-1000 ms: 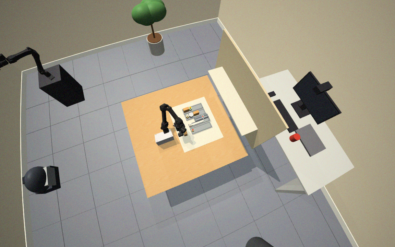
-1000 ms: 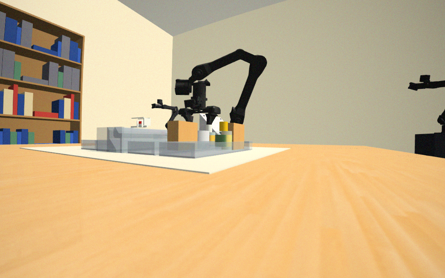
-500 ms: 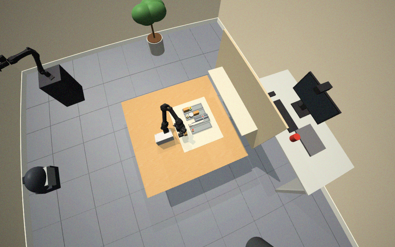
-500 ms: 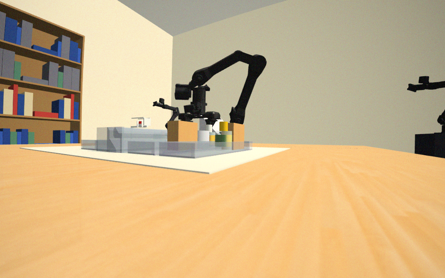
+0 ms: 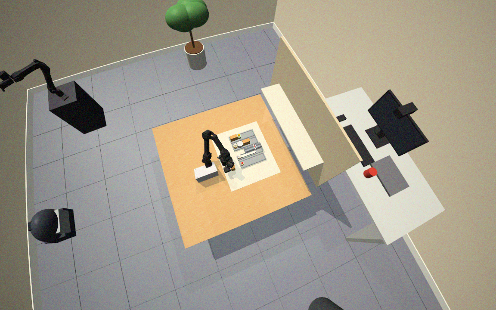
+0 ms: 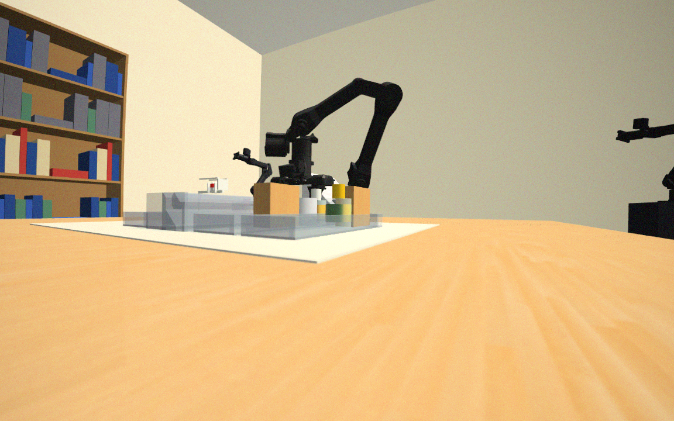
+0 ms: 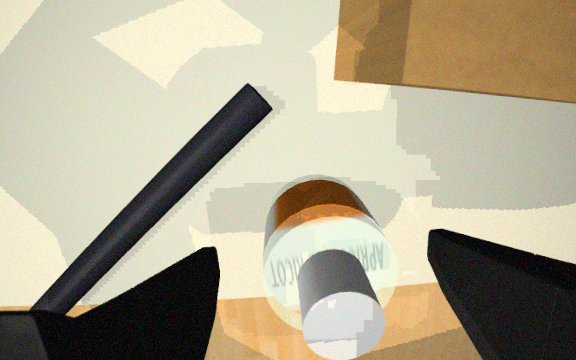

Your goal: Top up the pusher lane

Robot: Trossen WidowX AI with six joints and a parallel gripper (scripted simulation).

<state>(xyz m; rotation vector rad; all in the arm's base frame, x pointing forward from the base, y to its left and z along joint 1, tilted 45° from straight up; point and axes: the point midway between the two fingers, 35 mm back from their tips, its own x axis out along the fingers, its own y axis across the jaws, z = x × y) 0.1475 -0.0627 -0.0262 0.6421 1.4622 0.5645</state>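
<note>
Now: the grey lane rack 32 cm ahead of my gripper tip, 5 cm to the left of it and 1 cm below it.
</note>
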